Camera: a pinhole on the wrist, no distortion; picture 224 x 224 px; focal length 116.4 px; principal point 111.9 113.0 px. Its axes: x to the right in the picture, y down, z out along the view. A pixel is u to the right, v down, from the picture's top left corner.
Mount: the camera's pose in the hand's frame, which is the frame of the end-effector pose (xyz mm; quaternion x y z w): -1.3 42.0 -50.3 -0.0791 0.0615 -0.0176 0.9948
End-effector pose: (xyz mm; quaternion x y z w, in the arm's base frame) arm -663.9 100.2 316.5 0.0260 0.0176 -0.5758 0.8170
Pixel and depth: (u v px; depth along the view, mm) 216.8 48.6 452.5
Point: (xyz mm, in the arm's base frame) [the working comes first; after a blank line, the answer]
In the camera's frame: 407.8 -250.4 452.5

-656.0 -401.5 670.0
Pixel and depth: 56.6 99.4 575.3
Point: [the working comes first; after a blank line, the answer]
In the camera's frame: -273.3 -67.2 575.3

-659.8 281.1 885.8
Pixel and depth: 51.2 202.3 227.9
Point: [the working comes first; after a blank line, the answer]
In the camera's frame: -118.8 174.8 227.9

-452.7 256.9 486.3
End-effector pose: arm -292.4 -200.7 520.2 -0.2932 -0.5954 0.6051 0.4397
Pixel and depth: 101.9 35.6 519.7
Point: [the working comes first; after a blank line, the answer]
In the camera's frame: -44.6 -345.6 519.7

-713.8 -452.3 795.5
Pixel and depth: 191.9 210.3 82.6
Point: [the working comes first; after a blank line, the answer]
In the camera's frame: 56.8 69.0 82.6

-355.3 -136.0 415.2
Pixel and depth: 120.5 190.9 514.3
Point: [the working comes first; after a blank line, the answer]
In the camera's frame: 38.0 344.2 514.3

-771.2 -242.6 135.7
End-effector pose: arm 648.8 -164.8 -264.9 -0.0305 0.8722 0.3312 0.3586
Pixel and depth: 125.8 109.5 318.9
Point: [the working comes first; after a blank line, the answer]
In the camera's frame: 38.1 -9.6 318.9

725.9 67.2 -405.1
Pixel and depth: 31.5 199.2 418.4
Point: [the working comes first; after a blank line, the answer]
In the camera's frame: -289.0 309.8 418.4

902.5 331.5 -61.7
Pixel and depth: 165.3 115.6 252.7
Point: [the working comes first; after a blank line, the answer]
In the camera's frame: 115.9 5.6 252.7

627.8 35.0 -409.0
